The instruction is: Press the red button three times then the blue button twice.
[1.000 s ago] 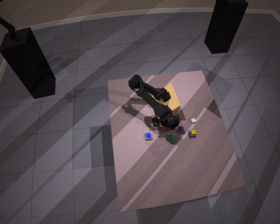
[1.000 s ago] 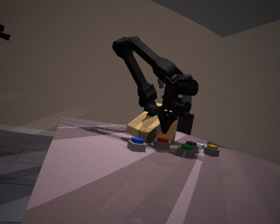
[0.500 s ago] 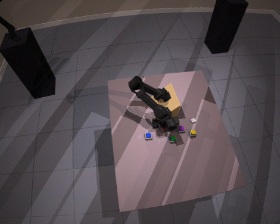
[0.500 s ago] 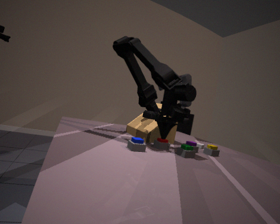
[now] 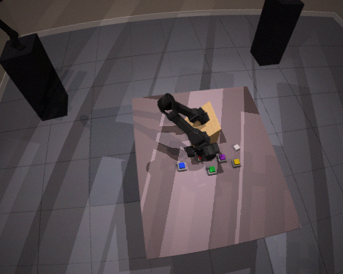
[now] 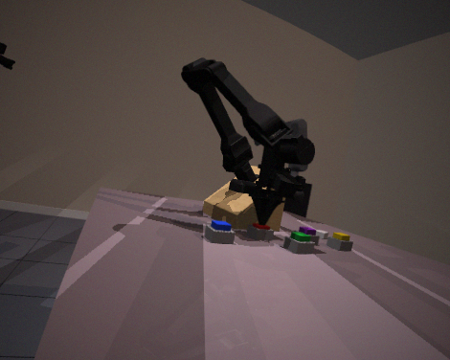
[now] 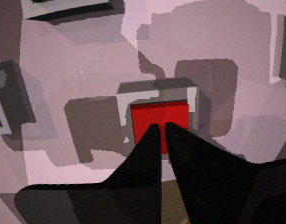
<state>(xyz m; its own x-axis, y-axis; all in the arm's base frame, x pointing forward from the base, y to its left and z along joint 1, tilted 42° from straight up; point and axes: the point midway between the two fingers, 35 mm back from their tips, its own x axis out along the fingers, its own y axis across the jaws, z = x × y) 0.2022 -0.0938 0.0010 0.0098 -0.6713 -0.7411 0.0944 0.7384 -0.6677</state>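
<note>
My gripper tip is now 1 cm above the red button. Also, from my gripper tip: blue button 13 cm to the right, 3 cm ahead; green button 10 cm ahead, 4 cm to the left; purple button 12 cm to the left, 4 cm ahead.
</note>
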